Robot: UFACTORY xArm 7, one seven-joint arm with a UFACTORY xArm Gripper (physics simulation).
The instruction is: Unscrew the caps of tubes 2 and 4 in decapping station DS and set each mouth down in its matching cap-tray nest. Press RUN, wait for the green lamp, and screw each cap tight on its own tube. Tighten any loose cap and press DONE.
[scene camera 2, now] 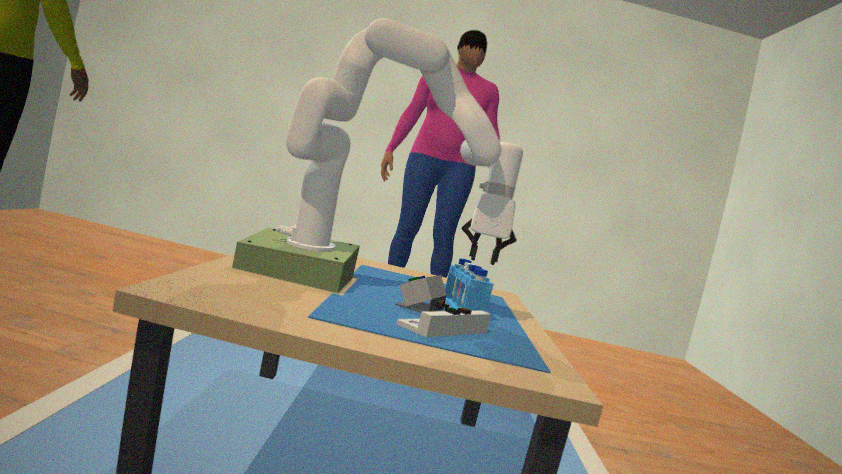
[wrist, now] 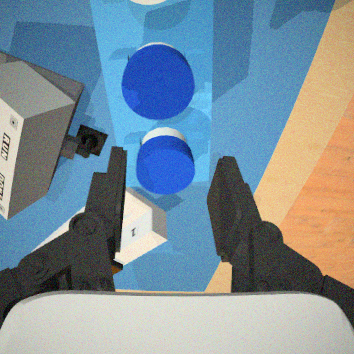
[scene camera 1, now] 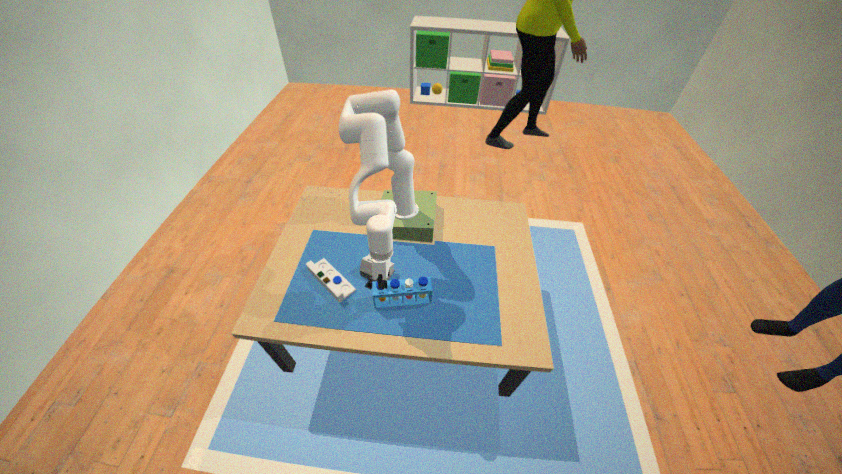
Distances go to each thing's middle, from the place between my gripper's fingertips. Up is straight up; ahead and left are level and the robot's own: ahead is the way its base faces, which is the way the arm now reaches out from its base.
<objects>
The grey lamp box (scene camera 2: pixel 414 293) is 120 mm behind my hand, 40 mm to the right of it and 100 mm below it.
</objects>
